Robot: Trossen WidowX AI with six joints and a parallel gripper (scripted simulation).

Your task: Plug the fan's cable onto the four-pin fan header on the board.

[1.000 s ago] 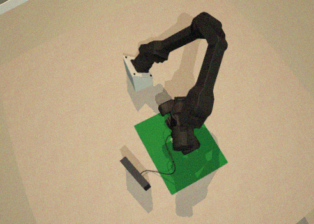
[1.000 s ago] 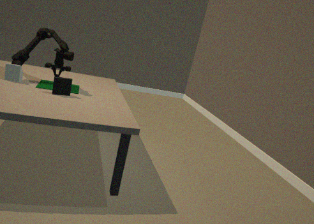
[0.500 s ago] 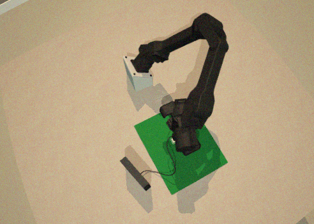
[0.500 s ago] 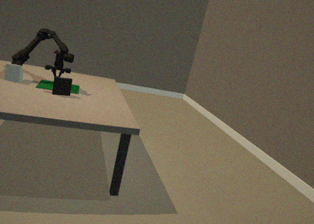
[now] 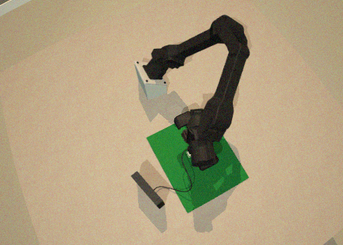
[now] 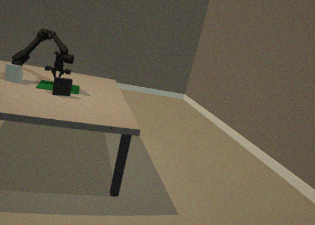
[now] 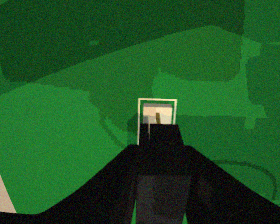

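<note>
Now: gripper tip 10 mm to the left of the dark fan plug and 10 mm below it. From my gripper tip the other things lie so: dark fan (190 mm to the right, 60 mm ahead, 20 mm above); then green board (60 mm below, 30 mm ahead); then white four-pin header (40 mm below, 10 mm to the right).
</note>
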